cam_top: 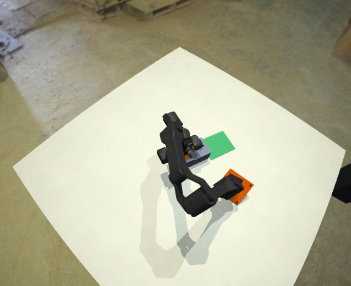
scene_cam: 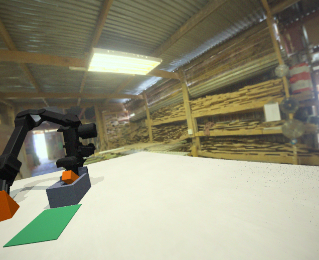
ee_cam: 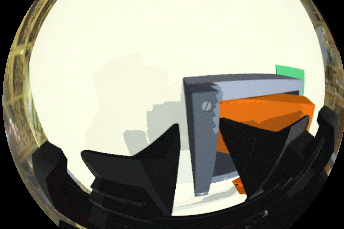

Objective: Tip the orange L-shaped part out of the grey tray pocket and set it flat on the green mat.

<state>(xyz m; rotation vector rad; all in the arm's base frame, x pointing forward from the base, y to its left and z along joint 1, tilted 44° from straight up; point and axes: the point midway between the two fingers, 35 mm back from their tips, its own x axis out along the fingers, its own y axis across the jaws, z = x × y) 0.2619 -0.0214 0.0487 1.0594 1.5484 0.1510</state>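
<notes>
Now: the orange L-shaped part 30 mm behind my gripper tip, 40 mm to the right of it and 10 mm above it. Round my gripper tip: green mat: 120 mm behind, 180 mm to the right, 60 mm below.
</notes>
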